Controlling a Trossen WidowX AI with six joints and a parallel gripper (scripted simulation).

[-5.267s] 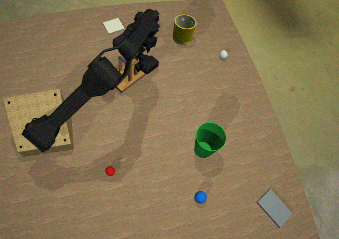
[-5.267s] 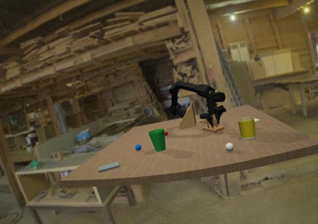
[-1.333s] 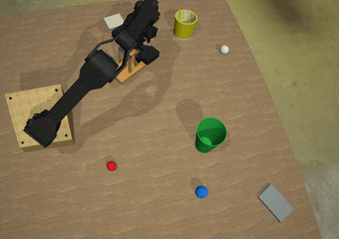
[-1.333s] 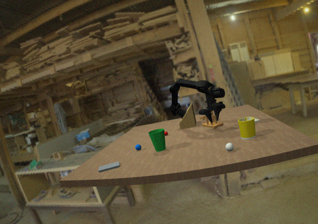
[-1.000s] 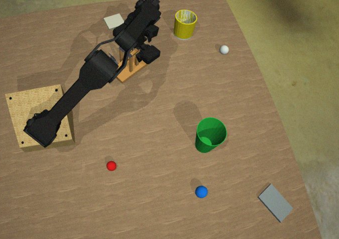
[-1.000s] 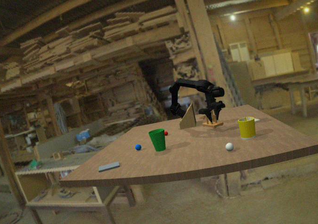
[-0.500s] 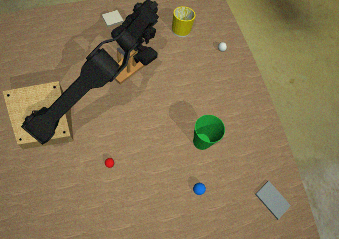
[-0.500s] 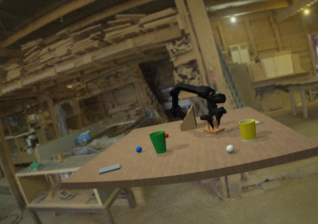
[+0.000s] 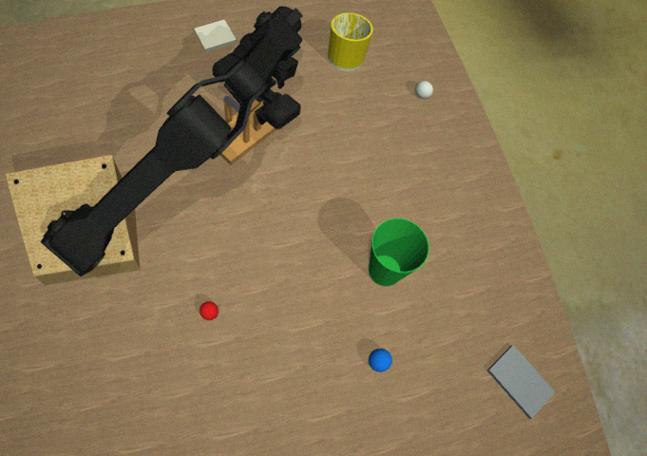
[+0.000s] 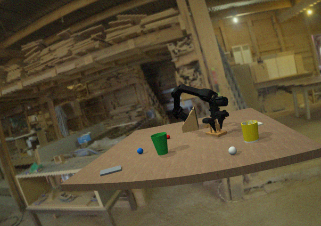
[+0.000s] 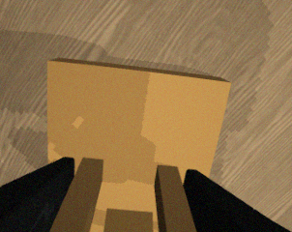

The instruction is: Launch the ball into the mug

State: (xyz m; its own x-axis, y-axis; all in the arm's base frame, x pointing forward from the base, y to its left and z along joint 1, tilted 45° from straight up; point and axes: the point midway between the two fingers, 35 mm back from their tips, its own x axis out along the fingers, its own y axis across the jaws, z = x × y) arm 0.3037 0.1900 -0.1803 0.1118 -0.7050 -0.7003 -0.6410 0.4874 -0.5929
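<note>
My gripper tip is 39 cm to the left of the red ball, 10 cm past it and 2 cm above it. The rest, counted from my gripper tip: white tile 26 cm to the left, 8 cm behind, 3 cm below; wooden catapult 6 cm behind, 4 cm to the right, 2 cm above; yellow mug 21 cm ahead, 19 cm to the left.
</note>
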